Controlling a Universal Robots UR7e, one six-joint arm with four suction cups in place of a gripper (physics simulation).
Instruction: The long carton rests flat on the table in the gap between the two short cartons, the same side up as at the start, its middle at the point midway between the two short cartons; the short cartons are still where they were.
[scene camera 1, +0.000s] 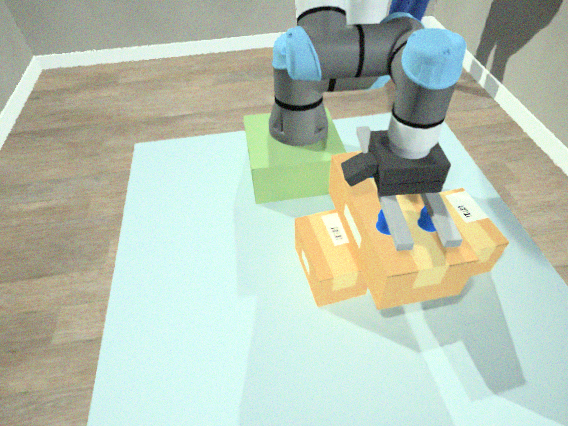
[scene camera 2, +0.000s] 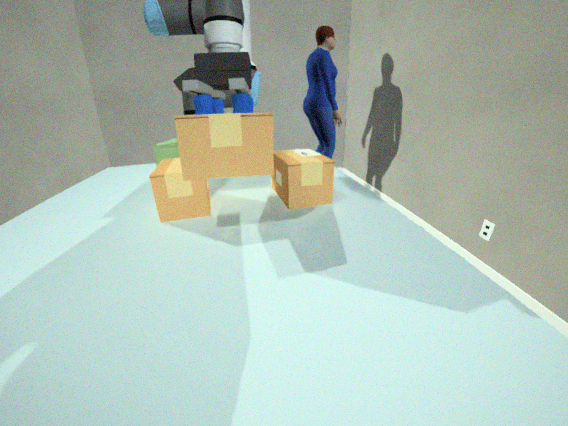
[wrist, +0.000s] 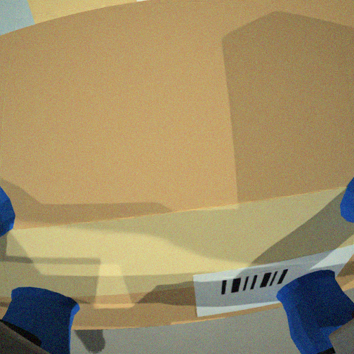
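Pixels of known places: arm's base, origin of the base link: (scene camera 1: 298, 128).
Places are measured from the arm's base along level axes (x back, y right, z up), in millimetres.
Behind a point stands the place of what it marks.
The long carton (scene camera 1: 400, 290) {x -503, y -149, z 47 mm} (scene camera 2: 255, 152) {x -486, y -236, z 34 mm} (wrist: 115, 125) hangs about level above the table, tape side up, between the two short cartons in scene camera 1. My gripper (scene camera 1: 407, 220) (scene camera 2: 223, 104) (wrist: 177, 257) has its blue suction cups on the long carton's top and holds it. The left short carton (scene camera 1: 317, 262) {x -409, y -25, z -8 mm} (scene camera 2: 197, 202) {x -427, y -104, z -74 mm} stands flat on the table; the long carton covers part of it in scene camera 2. The right short carton (scene camera 1: 492, 260) {x -374, y -378, z -63 mm} (scene camera 2: 311, 192) {x -385, y -341, z -74 mm} stands flat on the other side. Whether the long carton touches either one is hard to tell.
The pale blue table (scene camera 1: 175, 300) {x -426, y 263, z -107 mm} (scene camera 2: 350, 310) {x -684, y -352, z -107 mm} carries the cartons. A green block (scene camera 1: 295, 182) {x -147, y 11, z -50 mm} (scene camera 2: 166, 152) {x -156, y 73, z -15 mm} under the arm's base stands behind the left short carton. A person in blue (scene camera 2: 321, 85) stands at the back, beyond the table. Shadows lie under and before the cartons.
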